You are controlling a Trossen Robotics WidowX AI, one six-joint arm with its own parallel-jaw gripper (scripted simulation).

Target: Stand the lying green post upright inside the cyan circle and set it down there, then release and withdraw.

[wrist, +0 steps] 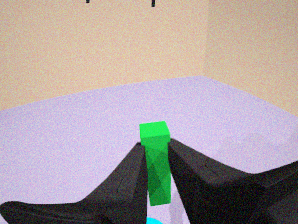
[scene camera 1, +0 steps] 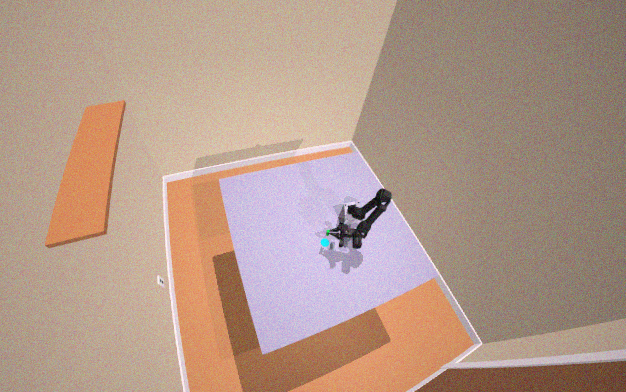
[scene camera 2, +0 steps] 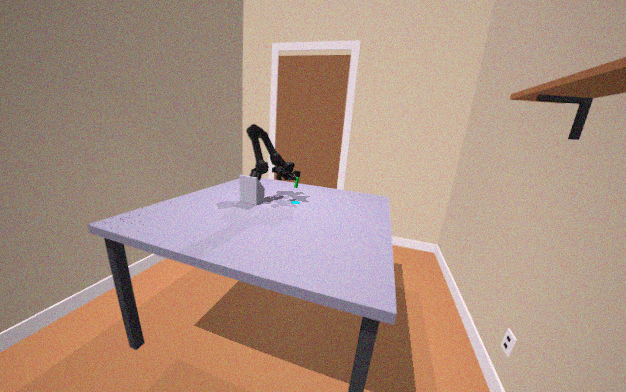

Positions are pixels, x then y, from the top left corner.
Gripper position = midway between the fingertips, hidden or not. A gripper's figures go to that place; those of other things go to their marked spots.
Labels:
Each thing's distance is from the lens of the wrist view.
my gripper [wrist: 155,146]: 10 cm
green post [wrist: 154,136]: 8 cm

